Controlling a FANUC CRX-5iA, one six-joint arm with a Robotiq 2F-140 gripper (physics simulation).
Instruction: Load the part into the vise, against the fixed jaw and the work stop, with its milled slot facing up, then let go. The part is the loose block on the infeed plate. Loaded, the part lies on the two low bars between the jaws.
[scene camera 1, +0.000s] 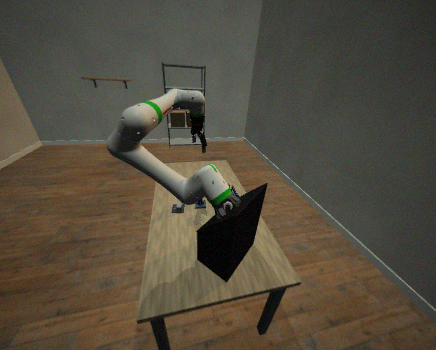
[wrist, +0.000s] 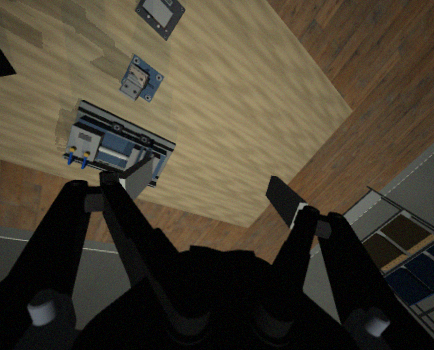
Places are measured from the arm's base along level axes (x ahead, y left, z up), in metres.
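Where they show: gripper, fingertip midpoint: (scene camera 1: 199, 147) (wrist: 212, 177); arm's base, origin of the base link: (scene camera 1: 228, 209).
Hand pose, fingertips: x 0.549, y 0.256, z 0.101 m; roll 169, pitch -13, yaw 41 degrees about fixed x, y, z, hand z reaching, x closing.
Observation:
Each offset is from my fingertips to the top centre of the thing. "spot": to the spot under its first point. Level surfaces: height alone.
My gripper (scene camera 1: 199, 144) (wrist: 212, 177) is open and empty, high above the far end of the table. A light grey block {0.213 m back, 0.114 m left, 0.401 m down} (wrist: 158, 12) lies on the dark infeed plate {0.215 m back, 0.124 m left, 0.431 m down} (wrist: 176, 15) at the top of the wrist view; the slot's facing cannot be made out. In the scene view the plate and block are small, left of the arm. The blue and grey vise {0.045 m back, 0.250 m right, 0.340 m down} (wrist: 116, 143) is at the lower left of the wrist view, partly covered by one fingertip. No block shows between its jaws in the visible part. In the scene view the arm largely hides the vise.
A blue plate {spot: 0.113 m back, 0.029 m right, 0.420 m down} (wrist: 151, 86) (scene camera 1: 200, 206) with a grey stepped fixture {spot: 0.141 m back, 0.038 m right, 0.308 m down} (wrist: 134, 82) stands between the vise and the infeed plate. A large black box (scene camera 1: 230, 245) stands by the arm's base on the wooden table {0.439 m down} (scene camera 1: 170, 280). A wire shelf (scene camera 1: 164, 80) stands at the back wall.

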